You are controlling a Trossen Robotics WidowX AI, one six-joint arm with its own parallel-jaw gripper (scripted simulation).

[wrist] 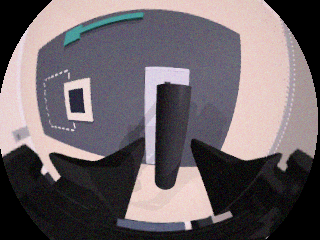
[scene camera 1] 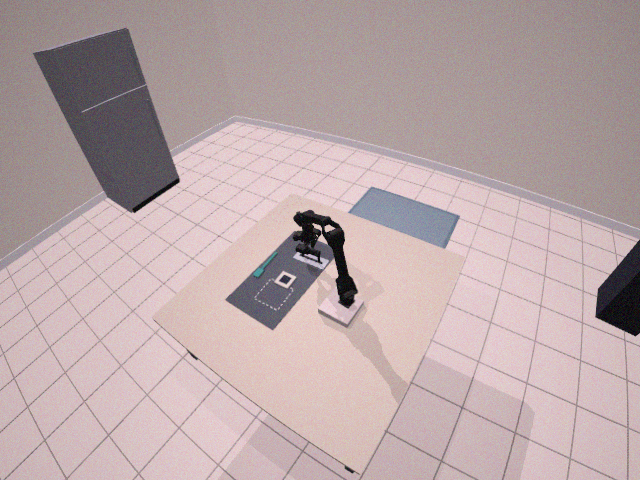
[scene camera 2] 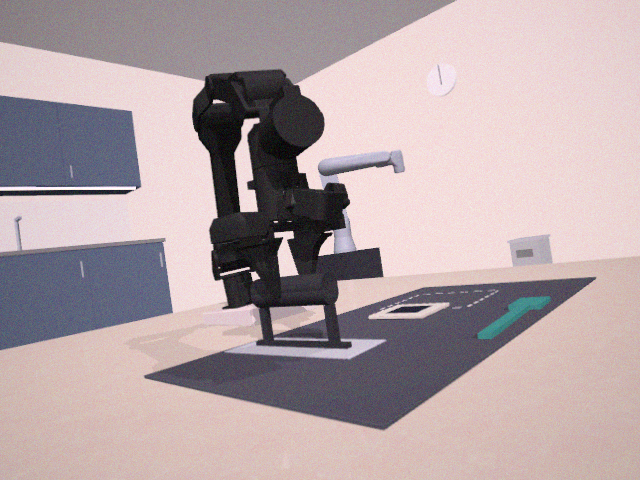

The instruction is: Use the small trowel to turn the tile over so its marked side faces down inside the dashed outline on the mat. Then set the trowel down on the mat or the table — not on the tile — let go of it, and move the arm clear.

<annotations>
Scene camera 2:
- my gripper: 293, 294
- teal t-shaped tool: 518, 308
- trowel: 313, 289
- dark mat: 419, 355
</annotations>
